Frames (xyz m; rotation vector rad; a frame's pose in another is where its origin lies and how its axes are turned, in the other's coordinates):
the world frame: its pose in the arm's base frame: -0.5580 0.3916 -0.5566 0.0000 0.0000 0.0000
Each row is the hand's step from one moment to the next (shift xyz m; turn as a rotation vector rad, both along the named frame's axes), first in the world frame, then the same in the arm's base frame.
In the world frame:
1: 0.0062 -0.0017 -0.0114 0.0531 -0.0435 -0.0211
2: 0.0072 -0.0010 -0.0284 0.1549 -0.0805 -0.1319
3: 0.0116 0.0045 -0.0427 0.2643 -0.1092 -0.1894
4: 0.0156 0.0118 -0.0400 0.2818 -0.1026 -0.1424
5: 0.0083 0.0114 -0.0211 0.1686 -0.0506 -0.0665
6: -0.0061 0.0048 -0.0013 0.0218 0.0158 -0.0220
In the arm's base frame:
1: 0.0062 -0.0017 -0.0114 0.0531 -0.0435 -0.0211
2: 0.0072 -0.0010 -0.0284 0.1549 -0.0805 -0.1319
3: 0.0116 0.0045 -0.0427 0.2643 -0.1092 -0.1894
4: 0.0156 0.0118 -0.0400 0.2818 -0.1026 -0.1424
5: 0.0083 0.0114 -0.0211 0.1686 -0.0506 -0.0665
6: -0.0061 0.0048 -0.0013 0.0218 0.0158 -0.0220

